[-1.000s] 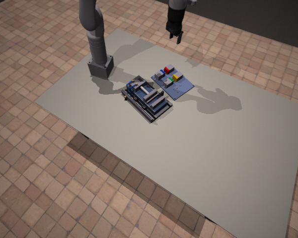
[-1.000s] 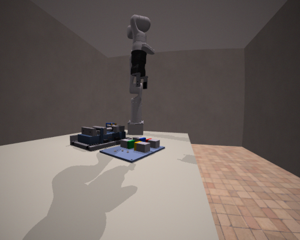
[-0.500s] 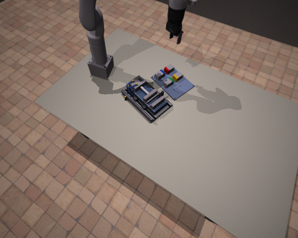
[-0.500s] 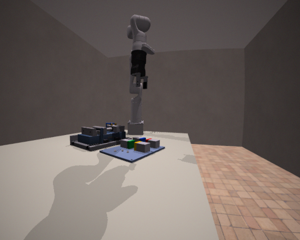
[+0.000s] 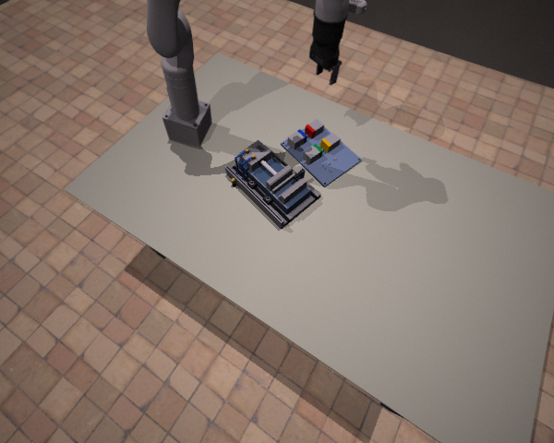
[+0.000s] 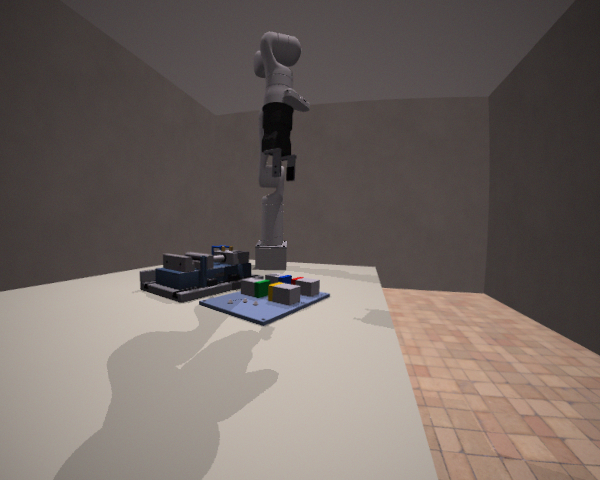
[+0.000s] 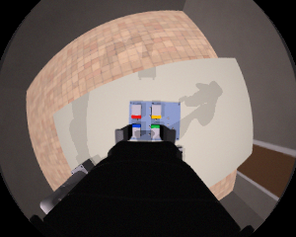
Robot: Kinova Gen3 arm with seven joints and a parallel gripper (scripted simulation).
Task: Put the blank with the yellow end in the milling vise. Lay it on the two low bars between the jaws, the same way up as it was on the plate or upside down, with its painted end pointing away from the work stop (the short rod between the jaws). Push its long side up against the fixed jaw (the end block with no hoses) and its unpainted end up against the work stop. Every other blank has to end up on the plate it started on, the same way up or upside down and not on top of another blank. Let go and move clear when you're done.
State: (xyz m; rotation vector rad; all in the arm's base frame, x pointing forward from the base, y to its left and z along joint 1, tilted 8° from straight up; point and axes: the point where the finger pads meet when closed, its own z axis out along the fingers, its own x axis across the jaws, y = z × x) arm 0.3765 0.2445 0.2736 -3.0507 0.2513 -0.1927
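The yellow-ended blank is 29 cm below my hand, 5 cm ahead of it and 3 cm to the left of it. Round my hand: green-ended blank: 29 cm below, 5 cm to the right, 3 cm ahead; then blue-ended blank: 29 cm below, 6 cm behind, 4 cm to the right; then red-ended blank: 29 cm below, 5 cm to the left, 4 cm behind.
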